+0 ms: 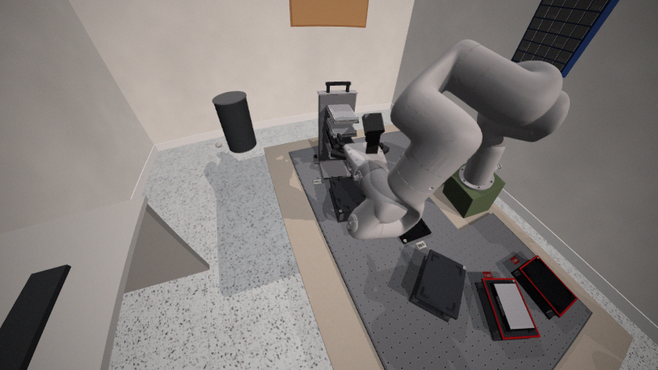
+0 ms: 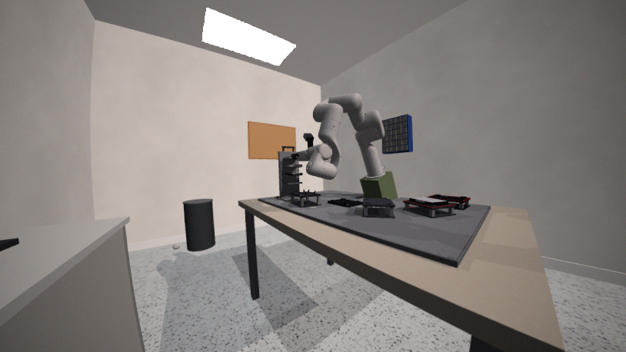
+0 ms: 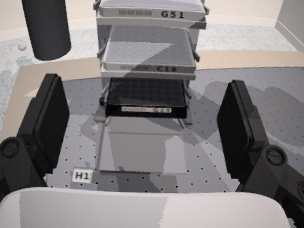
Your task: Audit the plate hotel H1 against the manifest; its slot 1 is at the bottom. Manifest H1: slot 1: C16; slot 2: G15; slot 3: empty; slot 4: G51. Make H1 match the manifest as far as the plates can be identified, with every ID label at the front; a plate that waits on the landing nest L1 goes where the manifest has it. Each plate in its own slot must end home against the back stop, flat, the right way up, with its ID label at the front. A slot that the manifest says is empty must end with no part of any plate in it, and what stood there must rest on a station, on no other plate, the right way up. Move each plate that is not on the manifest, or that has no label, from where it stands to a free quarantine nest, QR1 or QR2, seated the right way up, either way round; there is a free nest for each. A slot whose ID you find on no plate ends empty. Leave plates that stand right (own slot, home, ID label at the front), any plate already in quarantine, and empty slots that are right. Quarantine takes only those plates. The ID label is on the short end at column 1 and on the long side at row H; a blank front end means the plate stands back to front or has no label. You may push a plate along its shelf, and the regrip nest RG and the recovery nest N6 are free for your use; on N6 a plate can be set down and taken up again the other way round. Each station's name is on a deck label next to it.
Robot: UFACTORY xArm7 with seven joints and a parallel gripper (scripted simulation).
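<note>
Right now my hand is 150 mm to the left of the dark plate, 100 mm above it and 10 mm past it. The rest, counted from my hand: red-framed nest 540 mm behind, 520 mm to the left, 230 mm below; then RG label 270 mm below, 140 mm to the left; then H1 deck label 270 mm below, 100 mm to the right, 90 mm ahead.
</note>
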